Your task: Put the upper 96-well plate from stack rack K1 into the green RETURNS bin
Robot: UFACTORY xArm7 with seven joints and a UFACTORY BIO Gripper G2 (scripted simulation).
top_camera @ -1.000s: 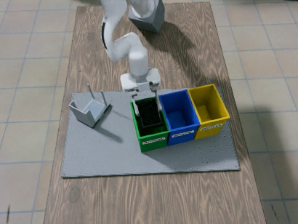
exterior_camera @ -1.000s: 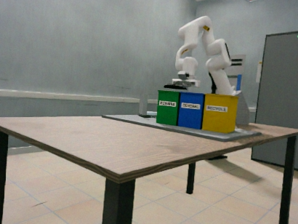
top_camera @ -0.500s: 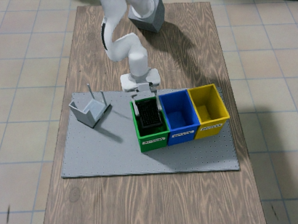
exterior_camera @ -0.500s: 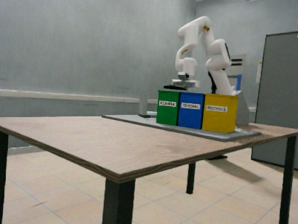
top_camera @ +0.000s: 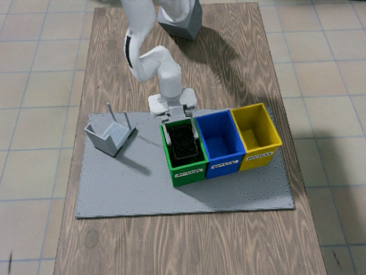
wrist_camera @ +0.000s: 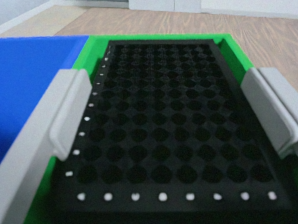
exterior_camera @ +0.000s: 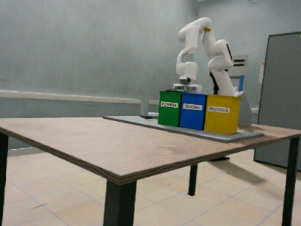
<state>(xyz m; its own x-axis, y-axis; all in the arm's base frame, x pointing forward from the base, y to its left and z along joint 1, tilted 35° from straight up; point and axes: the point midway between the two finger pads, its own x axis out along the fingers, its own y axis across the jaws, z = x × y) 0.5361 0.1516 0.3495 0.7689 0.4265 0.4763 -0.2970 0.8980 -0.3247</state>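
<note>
Now: the green returns bin 100 mm below my hand, 20 mm ahead of it and 10 mm to the left of it. Round my hand: black 96-well plate 20 mm ahead, 10 mm to the left, 10 mm below; yellow bin 250 mm to the left, 100 mm below, 80 mm behind; blue bin 130 mm to the left, 100 mm below, 30 mm behind.
</note>
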